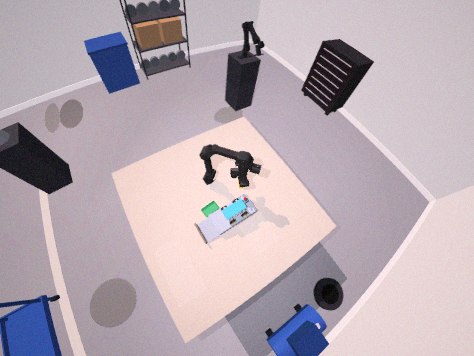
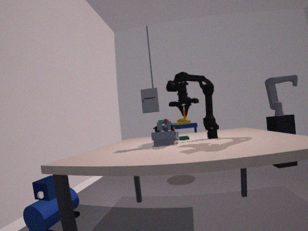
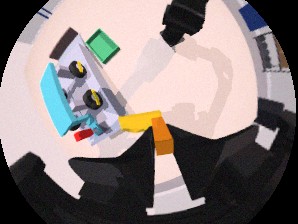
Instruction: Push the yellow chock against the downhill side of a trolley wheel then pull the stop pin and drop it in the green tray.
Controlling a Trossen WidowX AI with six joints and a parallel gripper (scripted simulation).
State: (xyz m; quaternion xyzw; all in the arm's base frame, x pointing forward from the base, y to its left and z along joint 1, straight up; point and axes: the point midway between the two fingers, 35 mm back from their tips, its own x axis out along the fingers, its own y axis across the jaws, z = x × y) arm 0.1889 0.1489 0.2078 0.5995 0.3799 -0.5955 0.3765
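Now: gripper tip 20 mm short of the yellow chock, 10 mm to the left of it and 10 mm above it. Round my gripper tip: cyan trolley (150 mm ahead, 150 mm to the right, 60 mm below); red-headed stop pin (130 mm ahead, 50 mm to the right, 40 mm below).
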